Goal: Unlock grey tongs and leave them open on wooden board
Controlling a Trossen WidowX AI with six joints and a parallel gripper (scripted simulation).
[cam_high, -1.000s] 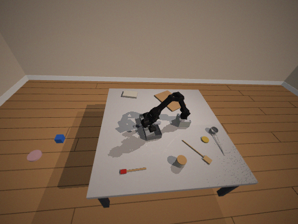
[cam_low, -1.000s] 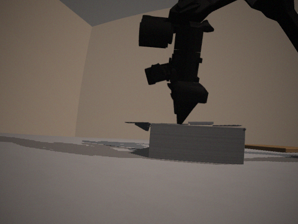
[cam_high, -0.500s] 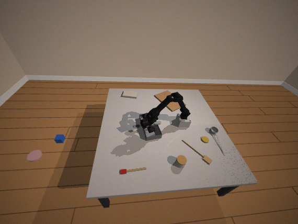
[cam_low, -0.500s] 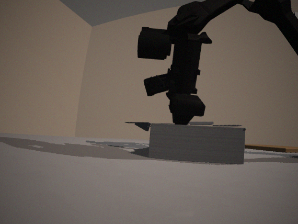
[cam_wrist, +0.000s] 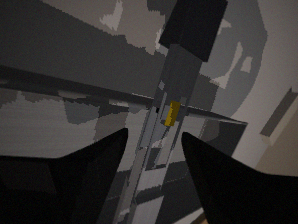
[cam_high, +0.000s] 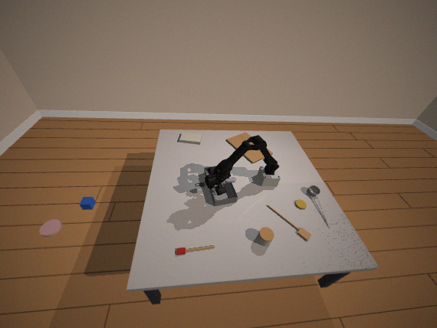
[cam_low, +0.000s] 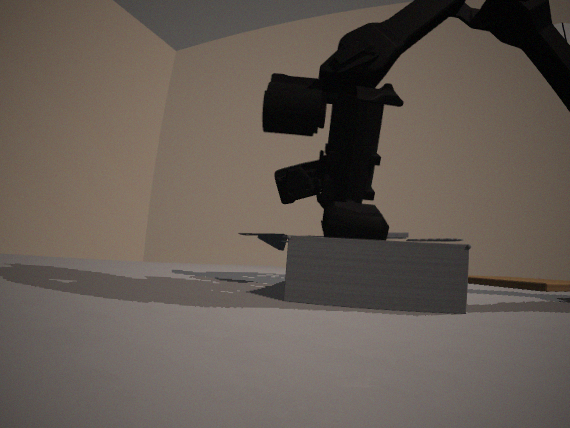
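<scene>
Now: gripper tip 30 mm below the yellow lock piece, 20 mm to the right of it and 20 mm short of it. The rest, counted from my gripper tip: red-headed spatula (450 mm to the left, 100 mm ahead, 30 mm below); cork-lidded jar (360 mm to the left, 310 mm behind); roasting tin (50 mm behind, 10 mm to the right, 10 mm below).
</scene>
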